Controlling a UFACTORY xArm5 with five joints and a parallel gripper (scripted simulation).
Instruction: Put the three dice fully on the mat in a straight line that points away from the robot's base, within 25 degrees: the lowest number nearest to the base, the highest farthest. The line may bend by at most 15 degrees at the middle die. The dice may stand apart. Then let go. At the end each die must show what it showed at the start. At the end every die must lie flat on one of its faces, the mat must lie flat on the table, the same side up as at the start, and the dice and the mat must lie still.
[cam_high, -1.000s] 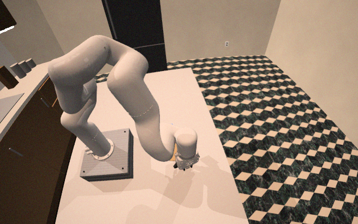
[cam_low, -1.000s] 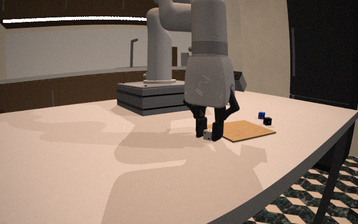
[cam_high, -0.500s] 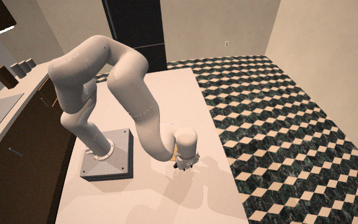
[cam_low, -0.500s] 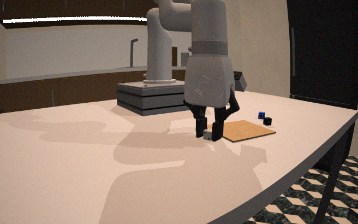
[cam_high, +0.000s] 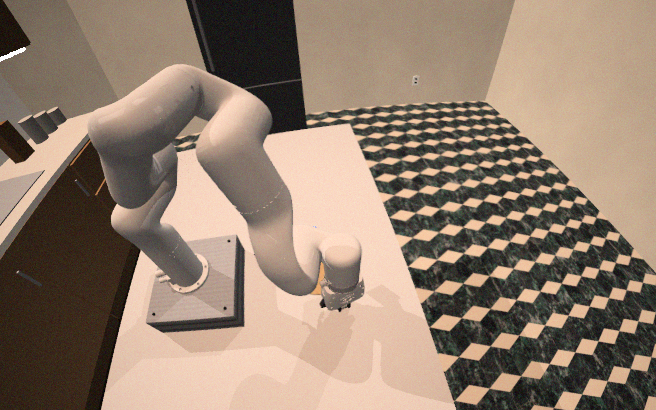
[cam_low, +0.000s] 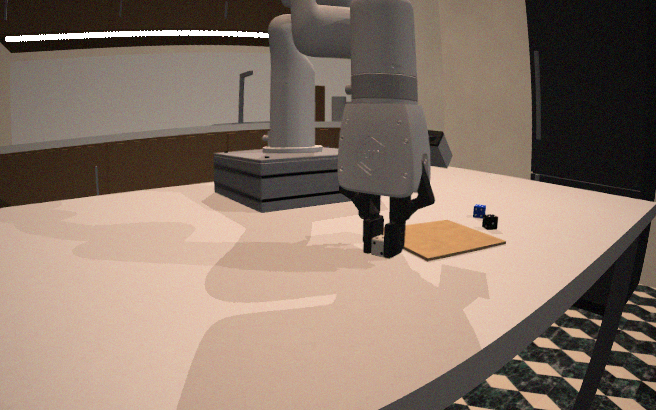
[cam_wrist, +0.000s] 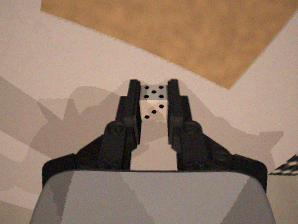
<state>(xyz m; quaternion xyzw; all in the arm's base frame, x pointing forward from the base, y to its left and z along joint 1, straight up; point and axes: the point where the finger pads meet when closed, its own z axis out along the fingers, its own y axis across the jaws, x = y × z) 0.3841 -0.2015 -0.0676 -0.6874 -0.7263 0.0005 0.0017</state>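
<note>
My hand is 10 cm to the right of the tan mat, 2 cm short of it and 2 cm above it. Also, from my hand: black die 21 cm to the left, 6 cm ahead, 1 cm below; then blue die 27 cm to the left, 1 cm below, 1 cm ahead; then white die 1 cm below.
</note>
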